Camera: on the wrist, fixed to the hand. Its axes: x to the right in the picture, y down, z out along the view.
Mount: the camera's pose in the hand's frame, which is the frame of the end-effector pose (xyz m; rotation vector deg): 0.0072 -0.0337 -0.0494 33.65 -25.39 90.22
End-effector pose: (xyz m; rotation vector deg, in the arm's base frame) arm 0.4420 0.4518 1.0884 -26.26 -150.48 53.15
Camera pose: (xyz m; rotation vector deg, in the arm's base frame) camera 0.4486 0.4567 1.1481 98.56 66.64 -91.21
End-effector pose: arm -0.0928 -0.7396 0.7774 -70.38 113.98 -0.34
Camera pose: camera -0.0993 -0.7815 0.8202 45.13 104.35 22.03
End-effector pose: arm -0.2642 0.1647 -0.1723 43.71 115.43 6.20
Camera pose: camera -0.3225 0.1526 -0.1630 133.48 34.82 12.22
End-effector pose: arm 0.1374 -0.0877 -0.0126 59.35 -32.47 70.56
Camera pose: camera 0.1629 -0.0407 -0.0403 -66.65 78.05 -130.98
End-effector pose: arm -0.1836 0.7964 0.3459 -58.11 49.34 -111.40
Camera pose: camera -0.2398 0.8168 0.3535 -8.50 25.92 -27.69
